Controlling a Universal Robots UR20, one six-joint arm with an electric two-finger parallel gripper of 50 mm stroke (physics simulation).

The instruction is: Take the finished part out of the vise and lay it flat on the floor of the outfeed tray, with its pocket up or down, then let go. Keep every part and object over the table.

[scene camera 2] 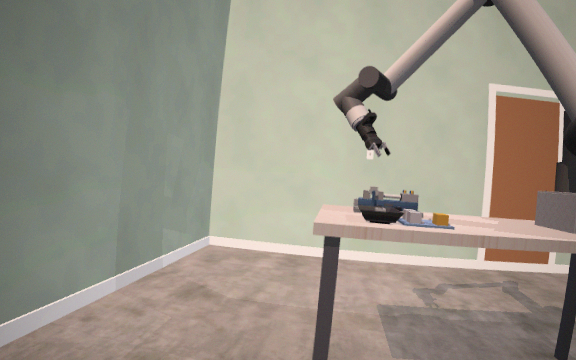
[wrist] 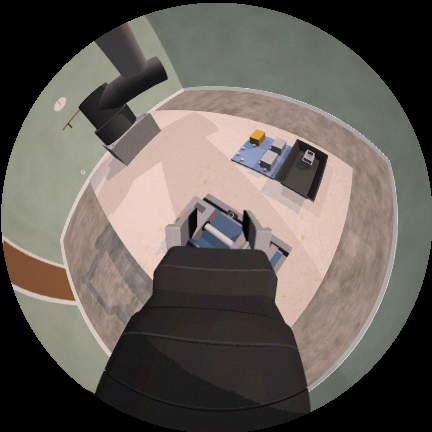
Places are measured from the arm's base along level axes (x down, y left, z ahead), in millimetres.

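Where they show: gripper, fingertip midpoint: (scene camera 2: 384, 155) (wrist: 219, 218); arm's base at its link origin: (wrist: 119, 129).
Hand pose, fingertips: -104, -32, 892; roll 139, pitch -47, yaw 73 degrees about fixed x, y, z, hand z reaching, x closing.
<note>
Each offset is from my fingertips to the centre of the thing, as dx, dy, dz.
The vise {+211, -11, -29} (scene camera 2: 387, 205) (wrist: 226, 225), with a blue body and grey jaws, stands on the table. In the scene view a small light-grey part {+163, -1, +36} (scene camera 2: 374, 190) shows at its left jaws; in the wrist view I cannot make this part out, and the gripper hides some of the vise. The black tray (scene camera 2: 381, 215) (wrist: 300, 181) has sloping walls and stands beside the vise. A small grey piece with a pocket facing up {+231, +402, -3} (wrist: 308, 157) lies inside it. My gripper (scene camera 2: 382, 151) (wrist: 219, 218) is open and empty, tilted, well above the vise.
A blue plate {+257, +330, -159} (scene camera 2: 431, 225) (wrist: 251, 163) beside the tray holds two grey blocks {+235, +290, -110} (wrist: 268, 160) {+235, +380, -122} (wrist: 278, 145) and an orange block {+235, +369, -212} (scene camera 2: 440, 219) (wrist: 257, 137). A grey pedestal (scene camera 2: 555, 211) (wrist: 133, 141) stands at the arm's base. The table edge (scene camera 2: 322, 228) runs close beyond the tray.
</note>
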